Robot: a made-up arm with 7 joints.
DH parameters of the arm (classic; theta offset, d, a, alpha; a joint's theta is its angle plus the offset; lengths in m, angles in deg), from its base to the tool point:
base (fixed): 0 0.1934 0 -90
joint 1: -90 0.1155 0.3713 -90
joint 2: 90 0.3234 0.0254 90
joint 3: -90 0.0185 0.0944 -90
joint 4: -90 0.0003 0.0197 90
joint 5: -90 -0.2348 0.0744 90
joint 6: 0 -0.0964 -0.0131 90
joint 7: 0 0.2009 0.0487 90
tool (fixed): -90 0.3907 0 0
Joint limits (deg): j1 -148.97..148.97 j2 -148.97..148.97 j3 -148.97..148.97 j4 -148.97..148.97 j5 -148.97..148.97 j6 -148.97..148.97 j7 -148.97..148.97
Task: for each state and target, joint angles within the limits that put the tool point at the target. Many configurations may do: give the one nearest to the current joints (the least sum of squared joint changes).
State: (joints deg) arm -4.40 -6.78 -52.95 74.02 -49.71 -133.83 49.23
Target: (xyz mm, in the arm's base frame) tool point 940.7 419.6 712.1
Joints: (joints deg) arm 20.05 36.69 -104.21 33.53 -58.37 -116.82 30.15
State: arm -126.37 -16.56 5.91 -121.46 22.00 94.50 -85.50
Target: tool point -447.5 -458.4 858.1
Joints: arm -87.17 15.18 -44.75 -129.65 53.36 78.13 -63.88
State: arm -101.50 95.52 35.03 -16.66 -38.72 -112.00 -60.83
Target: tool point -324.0 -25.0 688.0
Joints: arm -83.05 104.24 27.01 -19.33 -29.43 -96.54 -89.44
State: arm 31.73 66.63 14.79 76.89 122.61 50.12 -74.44
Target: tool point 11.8 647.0 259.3
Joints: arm 34.15 72.15 4.57 57.42 123.18 45.38 -91.14
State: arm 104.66 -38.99 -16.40 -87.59 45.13 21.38 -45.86
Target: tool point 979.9 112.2 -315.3
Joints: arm 98.87 -35.84 -15.76 -87.87 45.90 22.57 -45.11
